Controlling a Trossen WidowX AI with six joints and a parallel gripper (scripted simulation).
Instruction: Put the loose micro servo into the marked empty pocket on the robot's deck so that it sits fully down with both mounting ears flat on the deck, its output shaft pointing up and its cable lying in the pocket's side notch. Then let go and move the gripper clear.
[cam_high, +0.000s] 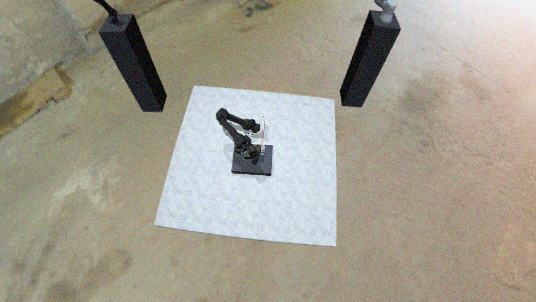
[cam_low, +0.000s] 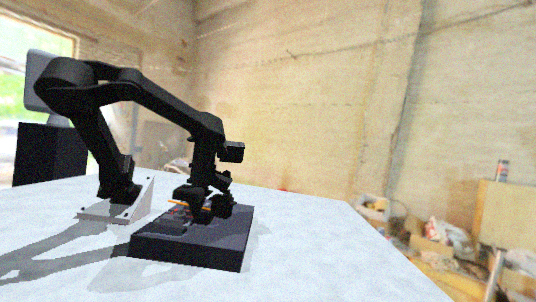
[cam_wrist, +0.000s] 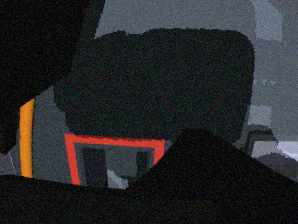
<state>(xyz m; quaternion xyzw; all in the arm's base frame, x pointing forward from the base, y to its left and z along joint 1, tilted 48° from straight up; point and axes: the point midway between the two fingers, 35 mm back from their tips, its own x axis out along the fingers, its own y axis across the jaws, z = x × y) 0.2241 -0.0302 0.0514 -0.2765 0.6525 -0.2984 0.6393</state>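
Now: gripper tip 7 cm short of the dark grey deck, 3 cm to the right of it and 3 cm above it.
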